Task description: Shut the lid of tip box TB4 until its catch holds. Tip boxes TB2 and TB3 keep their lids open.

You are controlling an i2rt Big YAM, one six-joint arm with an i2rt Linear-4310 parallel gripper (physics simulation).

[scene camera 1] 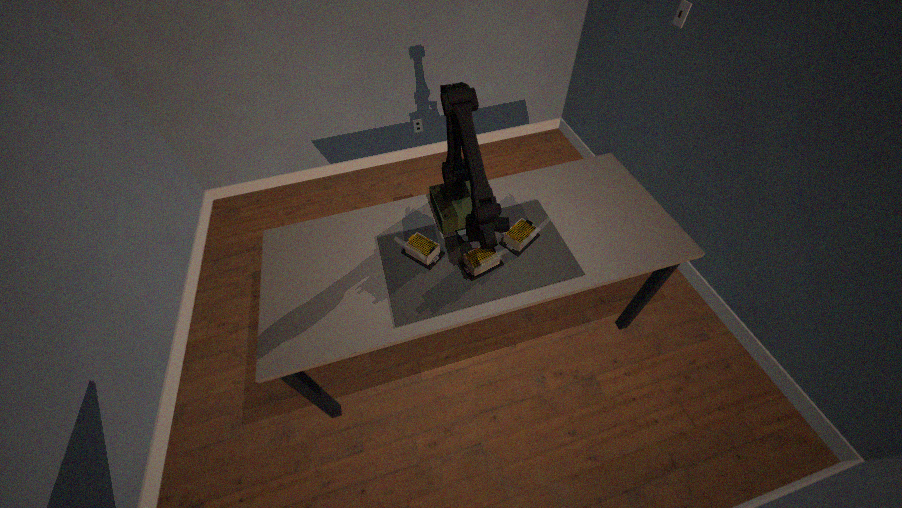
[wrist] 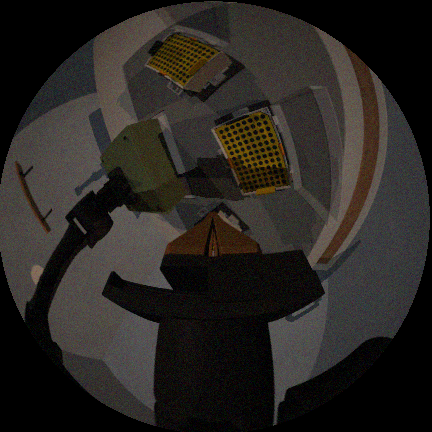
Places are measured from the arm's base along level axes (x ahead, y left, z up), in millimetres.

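Where they show: gripper, fingertip midpoint: (scene camera 1: 471,235) (wrist: 212,216); arm's base, origin of the base link: (scene camera 1: 454,193) (wrist: 122,185).
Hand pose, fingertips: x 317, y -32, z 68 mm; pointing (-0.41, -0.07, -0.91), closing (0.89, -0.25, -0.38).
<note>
Each offset is from my fingertips to the centre of the thing. "spot": to the spot under its first point. Level surfaces: height alone.
Tip box TB4 @[34 mm ahead, 34 mm left, 90 mm down] (scene camera 1: 481,259) (wrist: 255,150) is the middle box, with a yellow perforated rack of tips. Its clear lid @[spot: 104 mm ahead, 59 mm left, 51 mm down] (wrist: 312,145) stands open, swung out away from the robot base. TB3 @[36 mm back, 237 mm left, 90 mm down] (scene camera 1: 521,234) (wrist: 187,60) stands to its right in the scene view, its clear lid (scene camera 1: 542,224) open. TB2 @[95 mm back, 181 mm right, 90 mm down] (scene camera 1: 422,248) stands to its left with its lid (scene camera 1: 400,241) open; in the wrist view it is mostly hidden behind the fingers. My gripper (scene camera 1: 485,244) (wrist: 212,216) is shut and empty, above the base side of TB4. The labels are not readable.
The green robot base (scene camera 1: 451,211) (wrist: 145,165) stands behind the boxes. The boxes stand on a dark grey mat @[154 mm down] (scene camera 1: 410,302) on a pale table @[158 mm down] (scene camera 1: 302,265). My upper arm rises from the base and comes down over the middle of the mat.
</note>
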